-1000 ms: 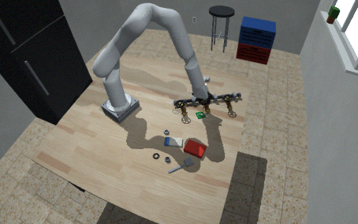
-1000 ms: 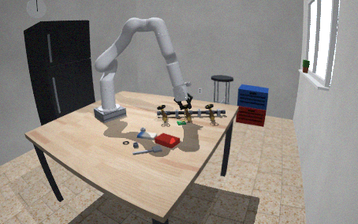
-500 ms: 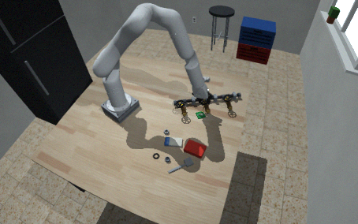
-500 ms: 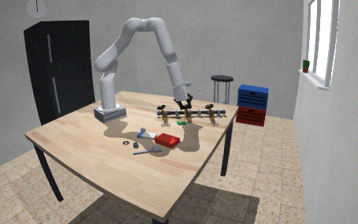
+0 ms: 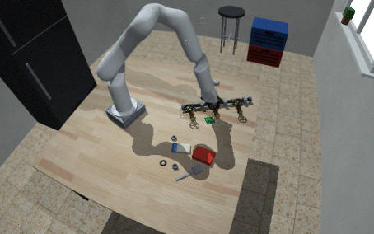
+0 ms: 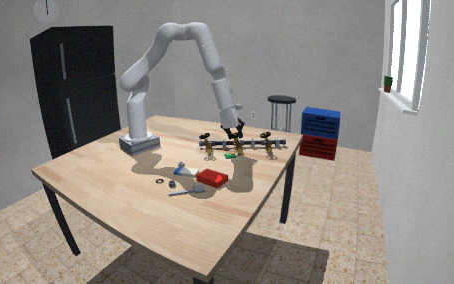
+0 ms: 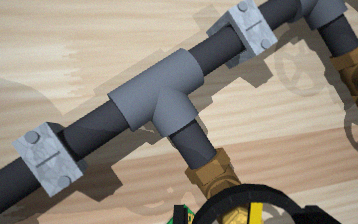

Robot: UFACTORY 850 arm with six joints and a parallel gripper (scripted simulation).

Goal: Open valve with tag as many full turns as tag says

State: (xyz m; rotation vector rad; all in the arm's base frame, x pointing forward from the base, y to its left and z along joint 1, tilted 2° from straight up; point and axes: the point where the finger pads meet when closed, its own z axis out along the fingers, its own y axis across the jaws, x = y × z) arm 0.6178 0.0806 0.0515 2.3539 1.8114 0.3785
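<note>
My hand is 3 cm past the green tag, 5 cm to the left of it and 10 cm above it. The rest, counted from my hand: grey scraper 6 cm behind, 44 cm to the right, 10 cm below; red box 1 cm behind, 33 cm to the right, 9 cm below; white block 15 cm behind, 30 cm to the right, 10 cm below.
</note>
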